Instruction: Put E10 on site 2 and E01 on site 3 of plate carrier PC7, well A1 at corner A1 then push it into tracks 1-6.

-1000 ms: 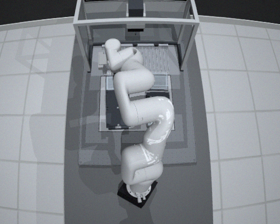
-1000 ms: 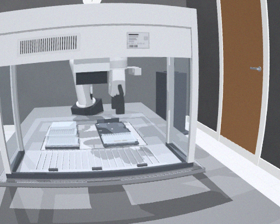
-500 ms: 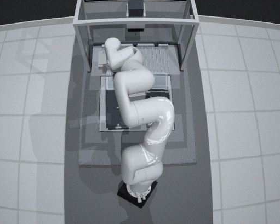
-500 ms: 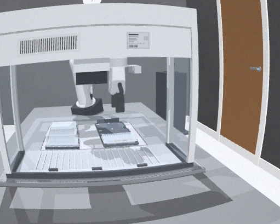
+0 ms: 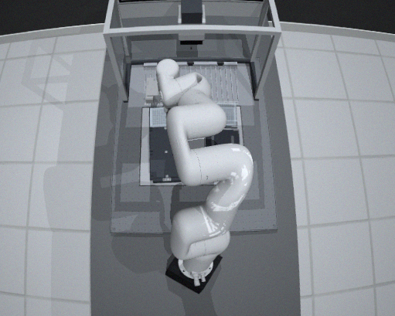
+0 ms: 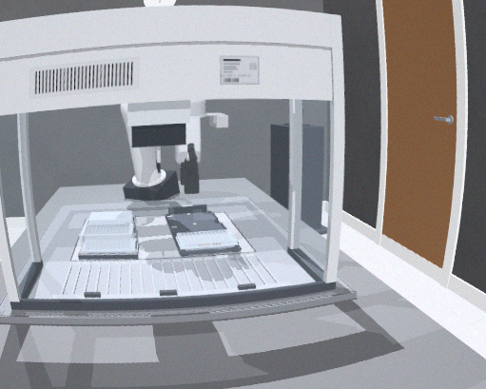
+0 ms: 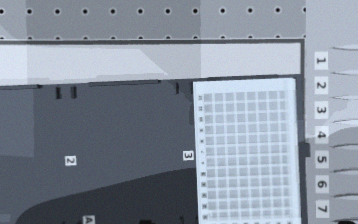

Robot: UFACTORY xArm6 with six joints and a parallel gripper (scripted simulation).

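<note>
Now: the nest S1 22 cm behind my hand, 18 cm to the right of it and 13 cm below it. Also, from my hand: dark plate carrier PC7 (12 cm below, 8 cm behind, 4 cm to the left); dark nest S2 (19 cm to the right, 13 cm below, 11 cm behind); deep-well block E07 (20 cm to the right, 11 cm below).
</note>
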